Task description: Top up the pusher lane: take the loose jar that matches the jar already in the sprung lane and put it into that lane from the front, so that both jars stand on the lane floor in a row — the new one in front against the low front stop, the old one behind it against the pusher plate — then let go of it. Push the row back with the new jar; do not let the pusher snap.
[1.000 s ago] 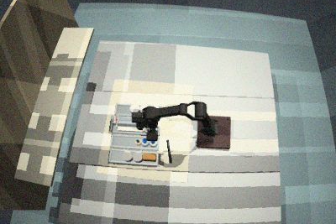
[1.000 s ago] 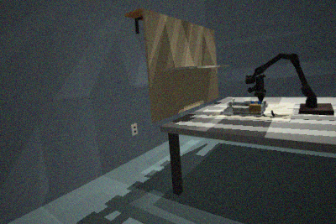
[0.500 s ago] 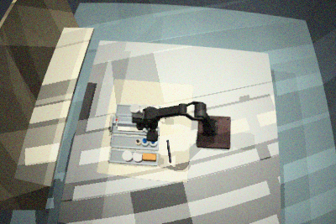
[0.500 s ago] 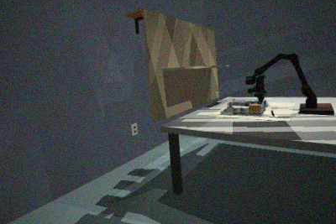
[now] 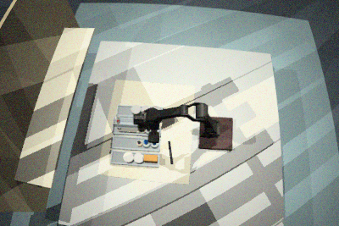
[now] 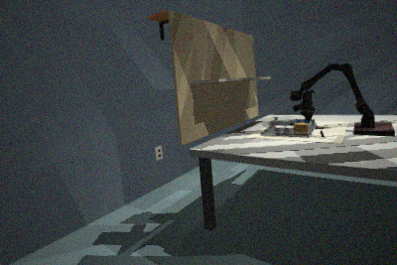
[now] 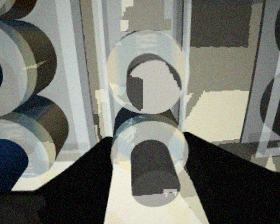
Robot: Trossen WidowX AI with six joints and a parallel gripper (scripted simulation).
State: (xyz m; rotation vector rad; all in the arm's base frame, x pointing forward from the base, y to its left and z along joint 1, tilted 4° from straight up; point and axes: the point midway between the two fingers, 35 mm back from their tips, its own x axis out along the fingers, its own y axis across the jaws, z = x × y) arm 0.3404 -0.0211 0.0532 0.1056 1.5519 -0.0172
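My gripper tip is 130 mm to the right of the black pen, 80 mm past it and 30 mm above it. Also, from my gripper tip: red mark 220 mm ahead, 60 mm to the right, 30 mm above; sprung lane 140 mm ahead, 40 mm to the right, 20 mm below.
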